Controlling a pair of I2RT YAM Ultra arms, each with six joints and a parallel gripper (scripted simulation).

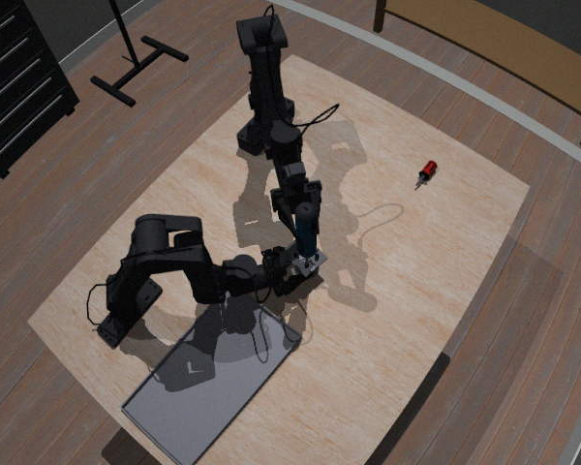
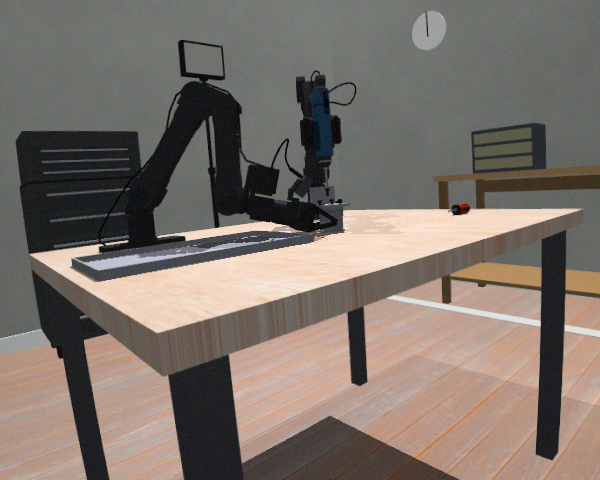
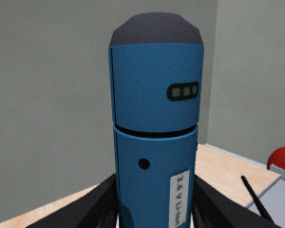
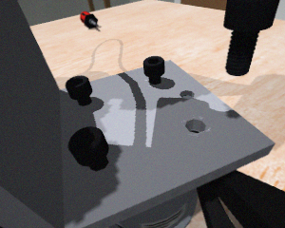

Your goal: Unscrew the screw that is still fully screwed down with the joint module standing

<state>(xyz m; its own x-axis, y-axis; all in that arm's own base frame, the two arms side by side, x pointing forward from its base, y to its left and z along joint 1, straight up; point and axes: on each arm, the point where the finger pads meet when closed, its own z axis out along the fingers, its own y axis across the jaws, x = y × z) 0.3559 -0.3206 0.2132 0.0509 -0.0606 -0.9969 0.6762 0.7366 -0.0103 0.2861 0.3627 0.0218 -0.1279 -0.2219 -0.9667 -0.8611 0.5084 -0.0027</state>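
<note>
Right now my right hand is 5 cm below the grey bracket. The rest, counted from my right hand: shallow grey tray (35 cm to the right, 5 cm behind, 2 cm below); then small red-handled screwdriver (41 cm to the left, 15 cm ahead, 1 cm below).
</note>
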